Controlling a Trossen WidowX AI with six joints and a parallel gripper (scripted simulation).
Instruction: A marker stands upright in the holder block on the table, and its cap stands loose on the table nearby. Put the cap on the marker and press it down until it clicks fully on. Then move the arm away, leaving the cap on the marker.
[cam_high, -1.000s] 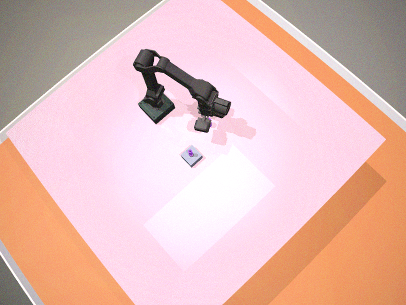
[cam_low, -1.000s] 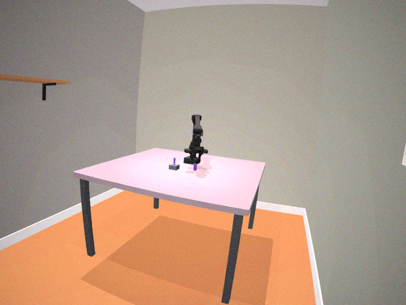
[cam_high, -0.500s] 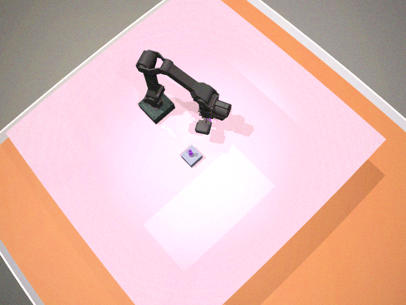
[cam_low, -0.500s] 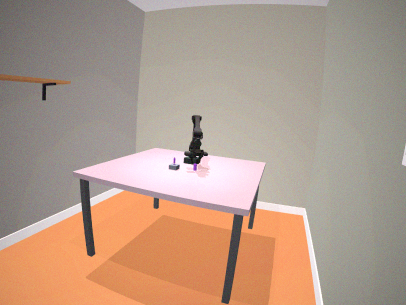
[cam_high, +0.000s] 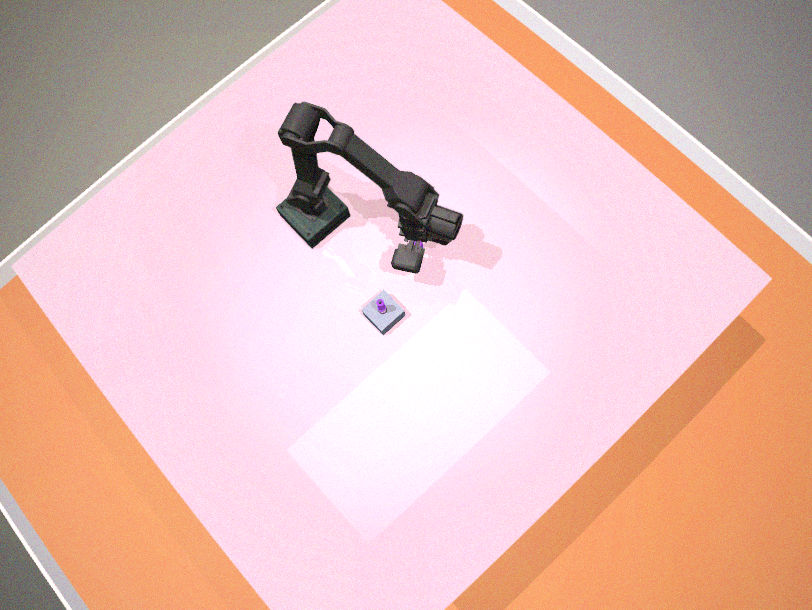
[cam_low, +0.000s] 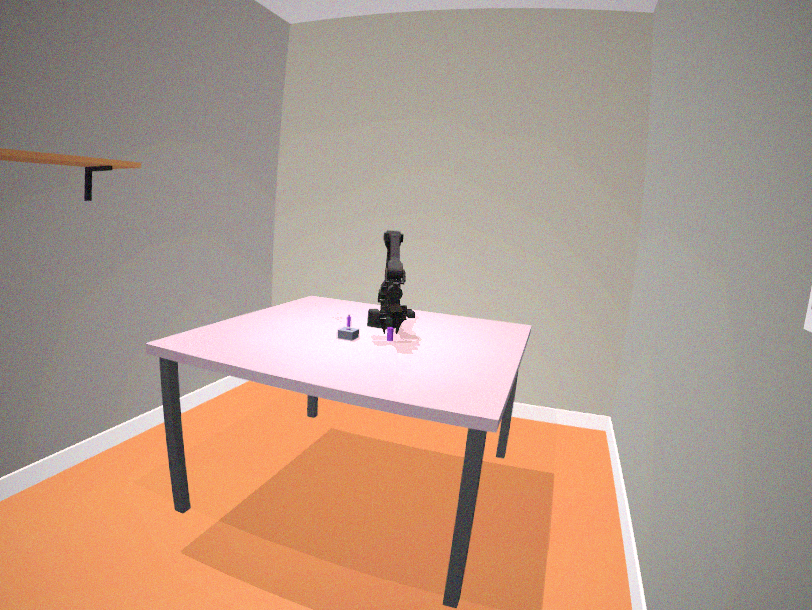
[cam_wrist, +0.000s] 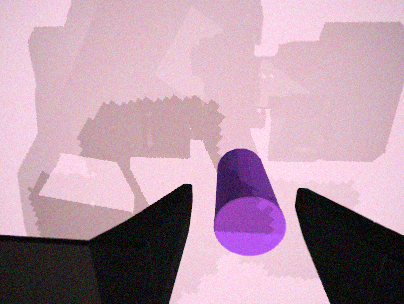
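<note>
The purple cap is right at my gripper tip. Round my gripper tip: purple marker 40 mm ahead, 170 mm to the right, 50 mm above.
</note>
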